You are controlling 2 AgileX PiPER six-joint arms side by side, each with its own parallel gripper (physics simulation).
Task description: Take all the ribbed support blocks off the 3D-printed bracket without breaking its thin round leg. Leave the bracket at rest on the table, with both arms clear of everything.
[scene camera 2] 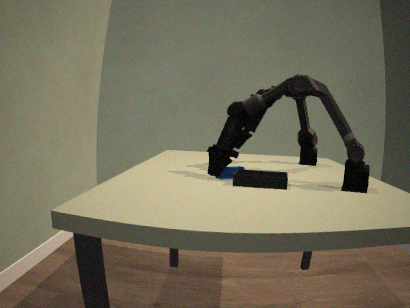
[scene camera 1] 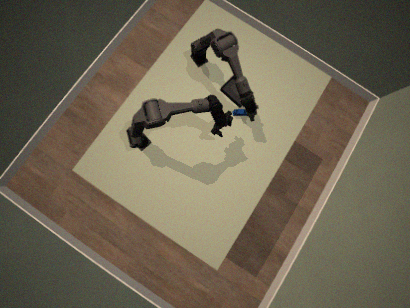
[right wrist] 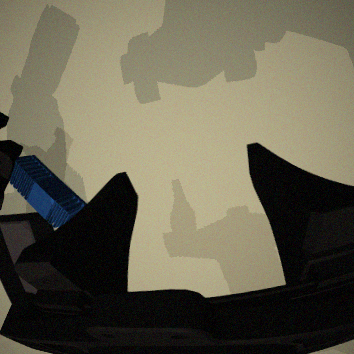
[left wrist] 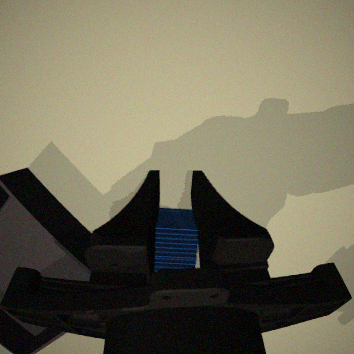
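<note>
The blue bracket with its ribbed support blocks (scene camera 1: 240, 112) (scene camera 2: 232, 172) (left wrist: 176, 245) (right wrist: 42, 192) lies low at the table surface. Bracket and blocks cannot be told apart, and the thin round leg cannot be made out. My left gripper (scene camera 1: 253, 117) (scene camera 2: 215, 174) (left wrist: 175, 181) points down at one end of the blue piece and is shut on it, one finger along each side. My right gripper (scene camera 1: 224, 127) (right wrist: 187, 172) is open and empty above the table, beside the other end. In the right wrist view its finger hides part of the blue piece.
A black open box (scene camera 1: 231, 93) (scene camera 2: 260, 179) (left wrist: 55, 225) (right wrist: 17, 240) stands close beside the blue piece and the left arm. Both arms cast shadows across the pale table top (scene camera 1: 190, 215) (scene camera 2: 150, 210).
</note>
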